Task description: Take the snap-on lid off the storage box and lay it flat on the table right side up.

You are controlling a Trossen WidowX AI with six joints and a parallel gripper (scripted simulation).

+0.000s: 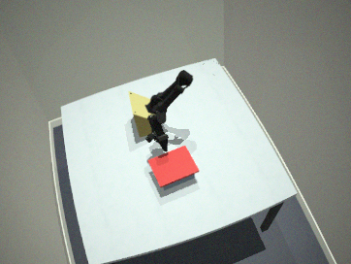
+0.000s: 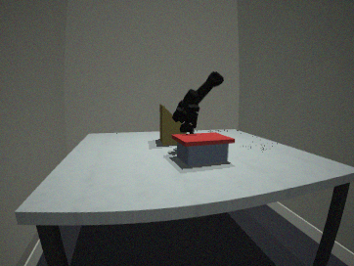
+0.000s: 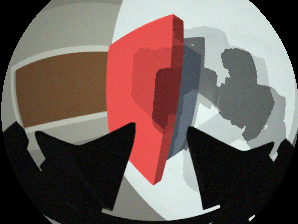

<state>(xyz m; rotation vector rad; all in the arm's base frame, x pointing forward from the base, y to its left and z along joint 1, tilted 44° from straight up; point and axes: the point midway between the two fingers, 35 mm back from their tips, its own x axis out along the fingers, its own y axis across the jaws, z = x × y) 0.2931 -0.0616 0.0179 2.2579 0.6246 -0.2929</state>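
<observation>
My gripper tip is now 100 mm short of the red lid and 10 mm above it. Also, from my gripper tip: grey-blue storage box 100 mm ahead, 60 mm below.
</observation>
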